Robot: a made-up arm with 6 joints.
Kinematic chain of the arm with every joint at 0, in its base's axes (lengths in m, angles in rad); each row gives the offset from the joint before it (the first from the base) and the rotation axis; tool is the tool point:
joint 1: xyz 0 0 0.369 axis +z
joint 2: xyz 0 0 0 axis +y
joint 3: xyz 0 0 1.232 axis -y
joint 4: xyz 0 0 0 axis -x
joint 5: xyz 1.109 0 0 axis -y
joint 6: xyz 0 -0.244 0 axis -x
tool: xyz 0 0 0
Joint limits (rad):
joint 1: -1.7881..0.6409
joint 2: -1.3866..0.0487
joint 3: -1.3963..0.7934
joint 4: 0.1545..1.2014
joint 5: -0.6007..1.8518
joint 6: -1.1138..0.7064
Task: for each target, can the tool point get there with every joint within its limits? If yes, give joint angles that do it. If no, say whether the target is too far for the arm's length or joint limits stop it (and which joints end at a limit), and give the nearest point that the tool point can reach.
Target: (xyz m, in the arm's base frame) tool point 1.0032 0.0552 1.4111
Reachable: yes | joints 0.2747 -0.0962 -0.3591 0.4571 1.3211 0.2803
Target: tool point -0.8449 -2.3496 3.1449
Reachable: no: too far | nearest point -0.9316 -0.9697 2.1376 | short by 1.711 m
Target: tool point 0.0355 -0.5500 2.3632
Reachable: yes | joints -1.1260 -0.2248 0.4456 0.5763 0.1237 0.2751
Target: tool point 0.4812 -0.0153 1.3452
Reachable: yes | joints 0.4107 -0.5851 -0.7478 0.5644 0.5675 0.1678
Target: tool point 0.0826 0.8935 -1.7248
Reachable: no: joint limits stop it (at a limit: joint 1, joint 2, joint 3, joint 4) | nearest point 0.3932 0.1834 0.5279 | short by 2.382 m
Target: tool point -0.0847 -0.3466 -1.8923
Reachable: no: joint limits stop it (at a limit: joint 2, joint 3, joint 4) | nearest point -0.0801 -0.3280 0.5040 | short by 2.396 m
